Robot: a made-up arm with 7 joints.
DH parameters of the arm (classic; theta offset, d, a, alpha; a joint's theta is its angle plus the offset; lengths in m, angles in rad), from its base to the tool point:
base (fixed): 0 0 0 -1.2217
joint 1: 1.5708 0 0 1.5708
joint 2: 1.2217 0 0 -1.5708
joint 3: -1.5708 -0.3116 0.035 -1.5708
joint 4: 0 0 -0.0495 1.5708
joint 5: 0 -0.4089 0 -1.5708
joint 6: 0 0 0 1.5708
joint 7: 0 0 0 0
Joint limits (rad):
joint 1: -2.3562..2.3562
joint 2: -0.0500..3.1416
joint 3: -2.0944..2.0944
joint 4: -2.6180..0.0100
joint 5: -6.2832..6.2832
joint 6: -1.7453..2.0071
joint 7: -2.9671..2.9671
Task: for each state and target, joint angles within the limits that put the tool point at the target. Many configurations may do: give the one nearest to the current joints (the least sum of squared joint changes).
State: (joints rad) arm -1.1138 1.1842 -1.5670 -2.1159 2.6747 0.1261 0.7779
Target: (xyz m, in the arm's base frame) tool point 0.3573 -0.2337 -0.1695
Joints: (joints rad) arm -1.2301 0.8711 -1.4654 -2.0255 2.6747 0.1261 0.7779
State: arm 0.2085 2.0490 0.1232 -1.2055 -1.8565 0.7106 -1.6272
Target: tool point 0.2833 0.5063 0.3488
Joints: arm -0.0765 1.8370 0.5522 -0.9749 -1.8565 0.7106 -1.6272
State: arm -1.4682 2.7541 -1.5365 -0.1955 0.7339 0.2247 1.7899
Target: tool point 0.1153 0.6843 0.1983
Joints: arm -1.3488 1.9748 -1.7009 -0.4369 0.7339 0.2247 1.7899
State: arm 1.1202 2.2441 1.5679 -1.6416 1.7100 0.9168 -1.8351
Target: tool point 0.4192 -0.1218 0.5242
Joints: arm 0.7370 2.8879 1.7169 -0.9334 1.7100 0.9168 -1.8351
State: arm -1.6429 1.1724 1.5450 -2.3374 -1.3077 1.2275 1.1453
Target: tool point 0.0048 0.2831 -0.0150
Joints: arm -1.9909 0.4391 1.9442 -2.6159 -1.3077 1.2275 1.1453
